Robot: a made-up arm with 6 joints.
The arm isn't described. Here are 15 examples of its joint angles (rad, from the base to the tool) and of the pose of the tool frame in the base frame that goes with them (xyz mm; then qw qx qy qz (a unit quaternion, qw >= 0)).
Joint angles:
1: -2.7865 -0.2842 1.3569 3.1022 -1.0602 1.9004
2: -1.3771 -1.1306 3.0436 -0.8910 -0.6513 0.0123
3: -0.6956 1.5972 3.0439 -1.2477 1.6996 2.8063
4: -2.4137 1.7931 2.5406 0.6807 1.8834 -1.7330
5: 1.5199 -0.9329 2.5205 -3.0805 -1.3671 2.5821
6: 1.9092 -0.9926 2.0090 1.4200 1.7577 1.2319
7: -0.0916 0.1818 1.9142 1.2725 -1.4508 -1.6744
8: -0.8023 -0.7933 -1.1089 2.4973 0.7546 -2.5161
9: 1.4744 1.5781 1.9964 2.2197 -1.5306 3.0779
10: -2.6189 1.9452 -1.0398 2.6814 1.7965 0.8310
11: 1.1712 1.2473 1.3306 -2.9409 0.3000 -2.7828
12: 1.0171 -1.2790 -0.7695 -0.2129 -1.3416 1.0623
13: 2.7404 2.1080 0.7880 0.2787 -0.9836 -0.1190
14: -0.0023 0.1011 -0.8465 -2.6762 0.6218 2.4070
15: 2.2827 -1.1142 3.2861 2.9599 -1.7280 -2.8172
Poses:
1: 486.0 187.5 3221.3 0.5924 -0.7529 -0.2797 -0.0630
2: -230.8 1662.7 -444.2 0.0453 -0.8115 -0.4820 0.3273
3: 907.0 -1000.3 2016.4 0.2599 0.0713 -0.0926 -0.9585
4: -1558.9 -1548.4 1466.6 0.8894 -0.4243 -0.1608 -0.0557
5: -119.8 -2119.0 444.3 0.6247 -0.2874 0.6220 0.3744
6: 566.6 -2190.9 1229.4 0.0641 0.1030 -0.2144 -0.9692
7: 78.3 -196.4 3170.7 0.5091 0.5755 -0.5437 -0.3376
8: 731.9 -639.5 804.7 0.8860 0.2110 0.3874 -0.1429
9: 410.3 2601.4 1355.1 0.5052 0.7943 -0.2893 0.1736
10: 248.4 44.0 -40.5 0.7558 0.0024 -0.5946 -0.2743
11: 1164.4 2727.0 1083.6 0.7962 -0.2881 -0.0600 0.5286
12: 237.6 462.0 1553.1 0.5785 -0.5020 0.0676 0.6393
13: -1372.7 631.7 -1642.8 0.1117 -0.9088 0.0697 0.3960
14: 1286.1 -54.8 289.0 0.7241 0.0356 0.6551 -0.2128
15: 683.7 -738.1 -481.2 0.4744 -0.1575 -0.1271 0.8567
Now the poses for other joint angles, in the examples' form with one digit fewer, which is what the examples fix.
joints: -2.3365 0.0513 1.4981 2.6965 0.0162 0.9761
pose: -247 -259 3389 0.662 0.129 -0.736 0.064
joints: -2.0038 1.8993 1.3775 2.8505 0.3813 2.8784
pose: -1137 -2511 -654 0.409 0.500 0.011 -0.764
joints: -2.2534 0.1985 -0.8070 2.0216 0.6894 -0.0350
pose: -764 -1120 251 0.802 -0.151 0.539 -0.210
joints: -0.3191 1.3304 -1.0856 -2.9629 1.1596 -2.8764
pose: 20 -41 -205 0.191 -0.109 -0.952 -0.214
